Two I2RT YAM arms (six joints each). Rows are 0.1 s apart.
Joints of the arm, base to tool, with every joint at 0 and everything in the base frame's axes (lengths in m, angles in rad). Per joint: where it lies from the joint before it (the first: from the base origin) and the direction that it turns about. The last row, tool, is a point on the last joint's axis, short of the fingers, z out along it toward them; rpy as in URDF.
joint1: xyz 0 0 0.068 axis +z
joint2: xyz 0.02 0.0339 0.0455 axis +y
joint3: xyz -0.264 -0.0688 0 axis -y
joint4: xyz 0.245 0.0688 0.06 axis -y
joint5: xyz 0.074 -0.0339 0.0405 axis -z
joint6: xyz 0.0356 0 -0.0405 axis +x
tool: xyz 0 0 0 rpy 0 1.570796 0
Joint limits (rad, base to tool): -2.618..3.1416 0..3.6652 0..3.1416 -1.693..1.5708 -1.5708..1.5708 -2.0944..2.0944
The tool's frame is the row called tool.
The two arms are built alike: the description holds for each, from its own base.
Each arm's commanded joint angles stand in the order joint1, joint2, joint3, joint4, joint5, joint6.
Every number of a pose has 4 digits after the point. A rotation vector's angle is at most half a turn.
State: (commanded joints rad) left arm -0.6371 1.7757 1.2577 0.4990 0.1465 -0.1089; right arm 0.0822 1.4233 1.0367 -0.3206 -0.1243 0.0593
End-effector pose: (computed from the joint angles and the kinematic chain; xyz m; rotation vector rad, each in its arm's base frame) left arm 0.3389 -0.2573 0.3007 0.5386 1.5422 -0.6939; right arm 0.3124 0.0302 0.2668 -0.0915 2.2788 0.2158
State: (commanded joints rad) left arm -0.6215 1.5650 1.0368 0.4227 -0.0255 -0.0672; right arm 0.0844 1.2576 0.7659 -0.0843 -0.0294 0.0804
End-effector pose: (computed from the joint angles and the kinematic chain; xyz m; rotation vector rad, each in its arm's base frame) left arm 0.3008 -0.2143 0.2943 0.4465 1.6409 -0.4961; right arm 0.2738 0.0242 0.2422 -0.0215 2.1491 0.1275
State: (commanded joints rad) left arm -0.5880 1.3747 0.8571 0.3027 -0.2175 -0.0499; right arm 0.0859 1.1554 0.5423 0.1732 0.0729 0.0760
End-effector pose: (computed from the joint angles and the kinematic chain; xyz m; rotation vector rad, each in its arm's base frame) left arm 0.2684 -0.1697 0.2802 0.3225 1.7589 -0.2651; right arm 0.2468 0.0186 0.2165 0.0365 2.0092 0.0301
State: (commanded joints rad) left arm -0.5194 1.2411 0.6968 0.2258 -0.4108 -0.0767; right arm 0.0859 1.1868 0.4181 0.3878 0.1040 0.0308
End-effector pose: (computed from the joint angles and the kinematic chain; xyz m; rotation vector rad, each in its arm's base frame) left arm 0.2471 -0.1249 0.2544 0.1336 1.8573 -0.0244; right arm 0.2399 0.0170 0.1904 0.0149 1.9496 -0.0243
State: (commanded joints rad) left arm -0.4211 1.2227 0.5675 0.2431 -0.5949 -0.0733; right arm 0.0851 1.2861 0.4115 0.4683 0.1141 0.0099
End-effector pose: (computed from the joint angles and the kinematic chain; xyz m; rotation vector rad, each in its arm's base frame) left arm 0.2414 -0.0863 0.2185 -0.0461 1.9168 0.2578; right arm 0.2489 0.0172 0.1741 0.0000 1.9747 -0.0509
